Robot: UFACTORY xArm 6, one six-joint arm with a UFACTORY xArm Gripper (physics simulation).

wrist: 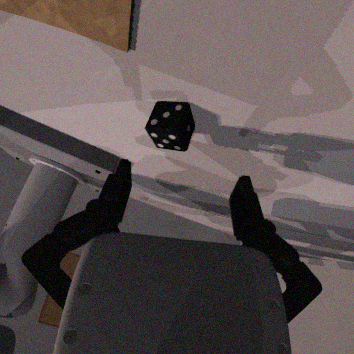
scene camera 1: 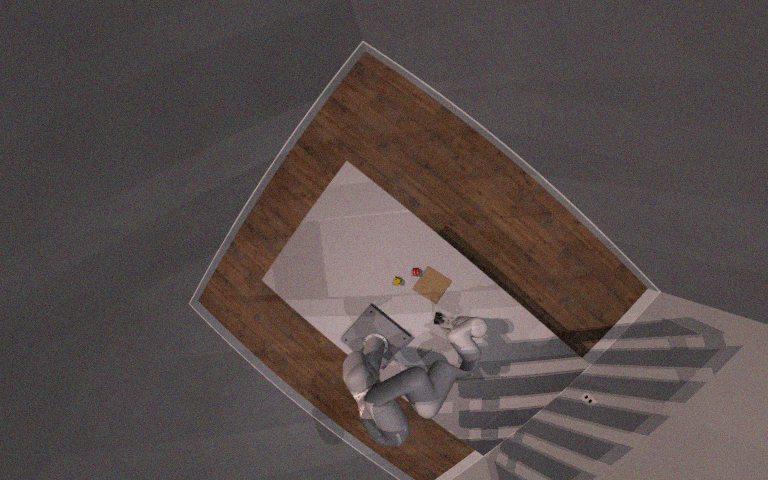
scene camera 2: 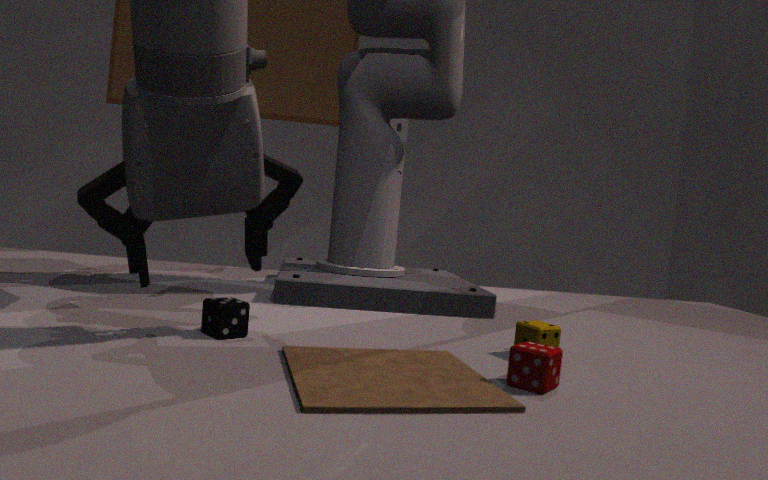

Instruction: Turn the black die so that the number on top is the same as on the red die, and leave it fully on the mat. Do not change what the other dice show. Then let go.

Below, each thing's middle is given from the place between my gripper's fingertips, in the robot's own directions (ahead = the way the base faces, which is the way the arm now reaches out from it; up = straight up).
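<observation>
Counted from my hand: black die [scene camera 2: 222, 318], 20 mm to the left, 40 mm below; tan mat [scene camera 2: 327, 380], 160 mm to the left, 80 mm ahead, 50 mm below.
</observation>
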